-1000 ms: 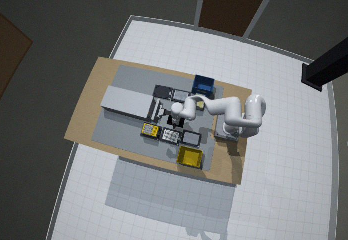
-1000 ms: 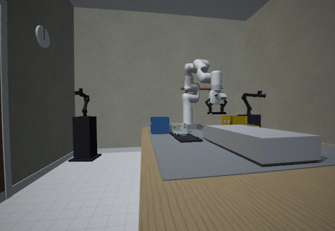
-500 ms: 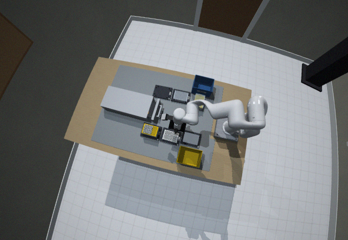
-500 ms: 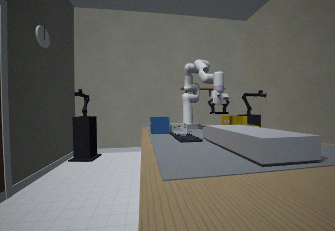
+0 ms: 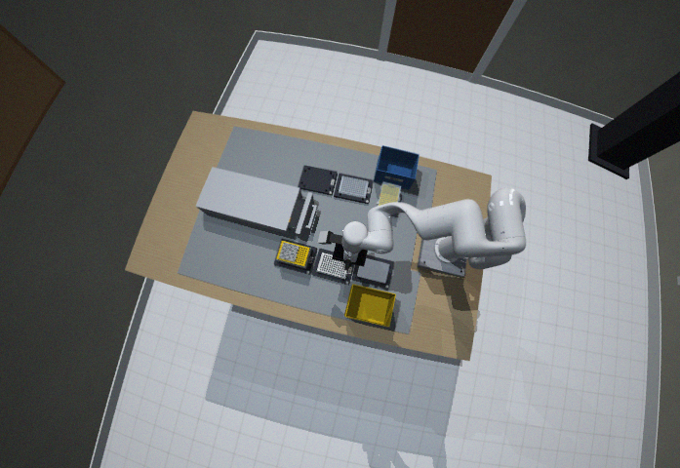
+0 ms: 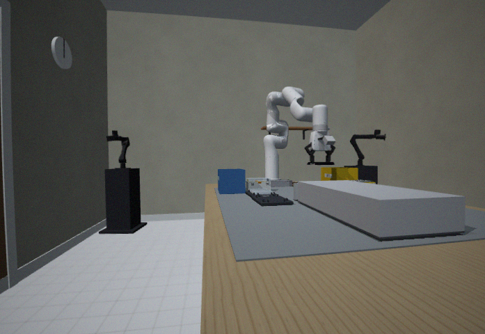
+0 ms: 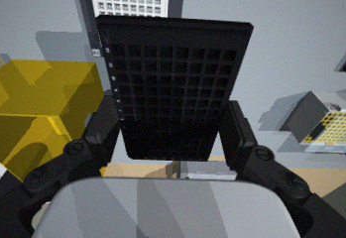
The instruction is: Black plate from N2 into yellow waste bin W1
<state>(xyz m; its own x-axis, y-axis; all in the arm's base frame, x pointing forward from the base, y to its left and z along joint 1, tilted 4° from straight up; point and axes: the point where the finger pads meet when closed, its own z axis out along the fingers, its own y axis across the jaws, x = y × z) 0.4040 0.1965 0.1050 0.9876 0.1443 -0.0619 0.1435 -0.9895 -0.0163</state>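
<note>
Now: hand 15 cm past the yellow waste bin W1, 16 cm to the right of it and 12 cm above it. Round my hand: drawer 36 cm ahead, 9 cm to the right, 14 cm below; yellow plate 22 cm ahead, 7 cm to the left, 10 cm below; black plate 1 cm below.
</note>
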